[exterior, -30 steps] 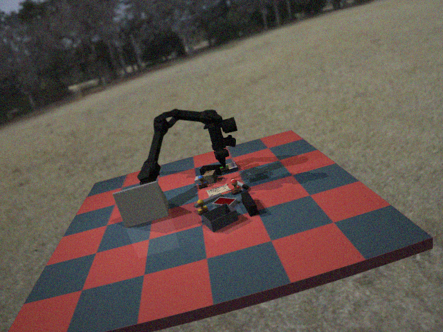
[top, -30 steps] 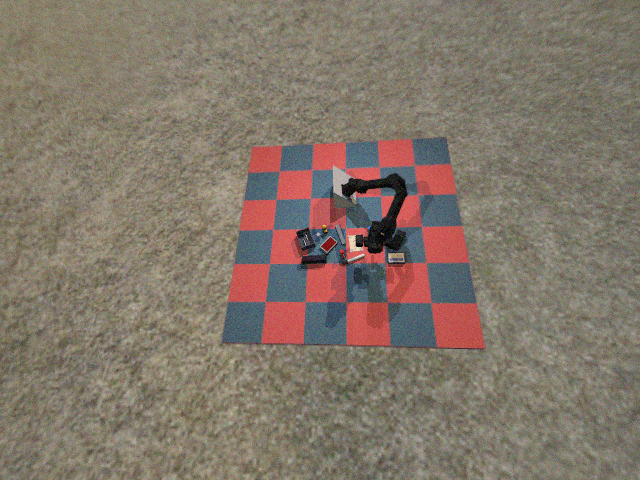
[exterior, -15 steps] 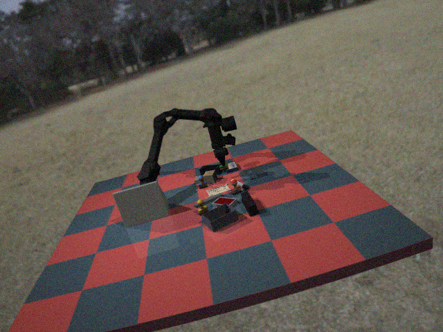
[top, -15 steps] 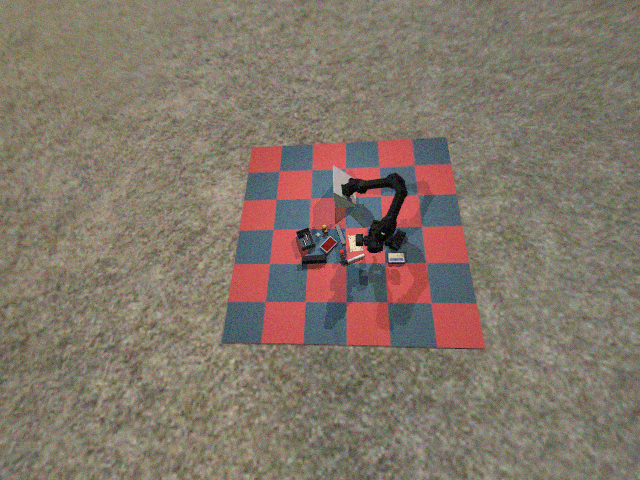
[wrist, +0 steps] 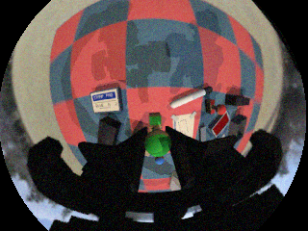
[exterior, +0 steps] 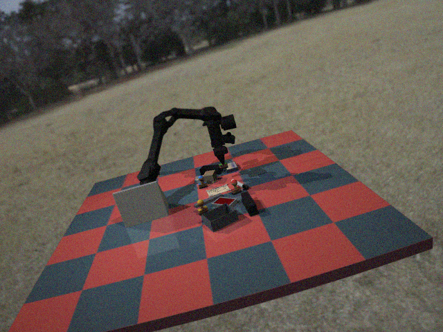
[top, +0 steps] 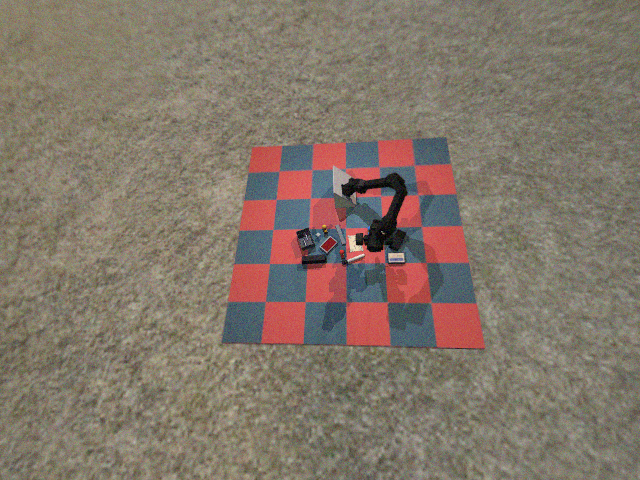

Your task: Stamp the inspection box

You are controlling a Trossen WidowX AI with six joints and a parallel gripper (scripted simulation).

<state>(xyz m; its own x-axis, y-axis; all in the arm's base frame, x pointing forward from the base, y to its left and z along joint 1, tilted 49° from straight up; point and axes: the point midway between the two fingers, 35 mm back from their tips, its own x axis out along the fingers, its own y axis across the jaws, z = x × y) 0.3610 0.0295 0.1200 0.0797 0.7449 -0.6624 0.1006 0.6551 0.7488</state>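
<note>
The ink pad lies 7 cm behind my gripper tip, 24 cm to the right of it and 8 cm below it. Round my gripper tip: card: 7 cm behind, 9 cm to the right, 9 cm below; cardboard box: 7 cm behind, 5 cm to the left, 7 cm below; white pen: 4 cm ahead, 13 cm to the right, 8 cm below.
</note>
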